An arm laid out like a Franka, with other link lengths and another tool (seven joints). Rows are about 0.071 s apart.
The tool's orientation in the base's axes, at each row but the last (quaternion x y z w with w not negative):
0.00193 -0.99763 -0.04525 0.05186
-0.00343 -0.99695 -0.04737 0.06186
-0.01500 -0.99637 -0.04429 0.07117
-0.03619 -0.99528 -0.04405 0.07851
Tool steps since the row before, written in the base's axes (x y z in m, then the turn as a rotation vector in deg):
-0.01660 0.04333 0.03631 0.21 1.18 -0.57
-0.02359 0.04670 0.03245 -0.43 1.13 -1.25
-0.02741 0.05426 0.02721 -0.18 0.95 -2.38
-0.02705 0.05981 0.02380 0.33 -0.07 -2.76
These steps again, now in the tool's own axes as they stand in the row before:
0.01989 0.04642 -0.03034 -0.28 1.12 0.65
0.02747 0.04924 -0.02472 0.27 1.00 1.39
0.03229 0.05537 -0.01807 -0.14 0.73 2.46
0.03434 0.05924 -0.01369 -0.77 -0.27 2.66

